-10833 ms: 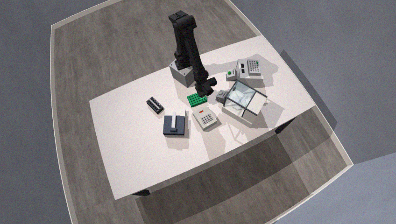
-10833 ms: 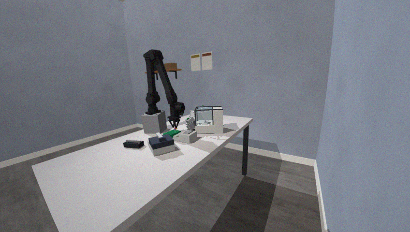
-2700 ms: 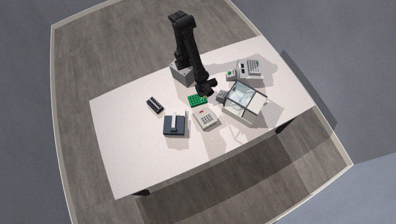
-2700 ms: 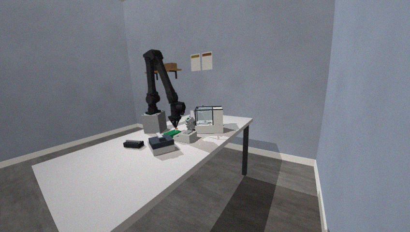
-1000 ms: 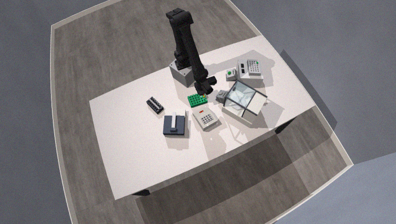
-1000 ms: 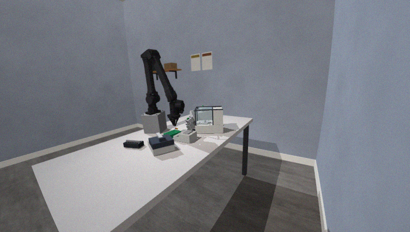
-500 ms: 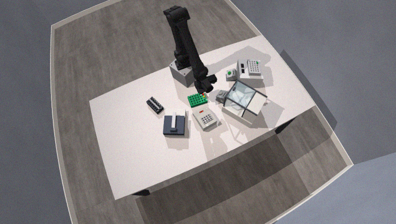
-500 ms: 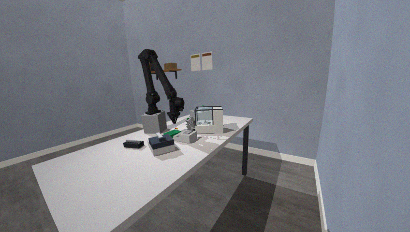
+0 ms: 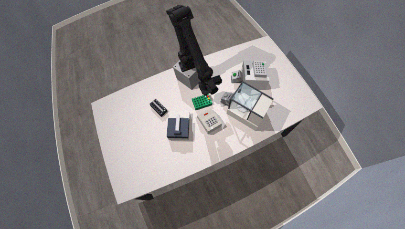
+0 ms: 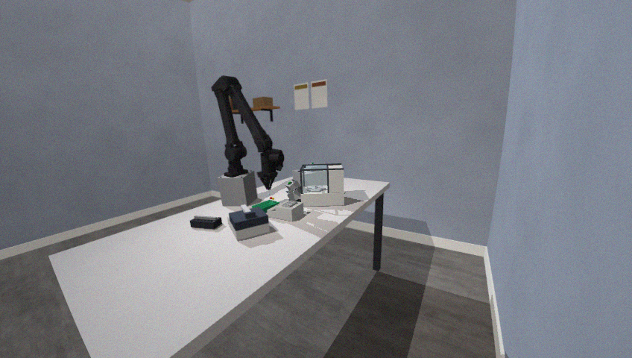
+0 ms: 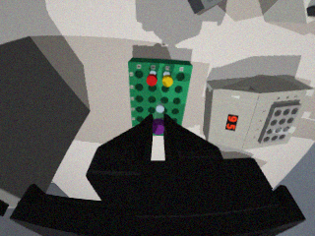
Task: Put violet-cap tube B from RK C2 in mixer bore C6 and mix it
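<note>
My hand is 4 cm past the grey bore block, 44 cm to the right of it and 4 cm below it. From my hand the other things lie so: violet-capped tube B 2 cm below; then red-capped tube 1 cm behind, 2 cm to the left, 8 cm below; then yellow-capped tube 1 cm ahead, 2 cm to the left, 8 cm below.
</note>
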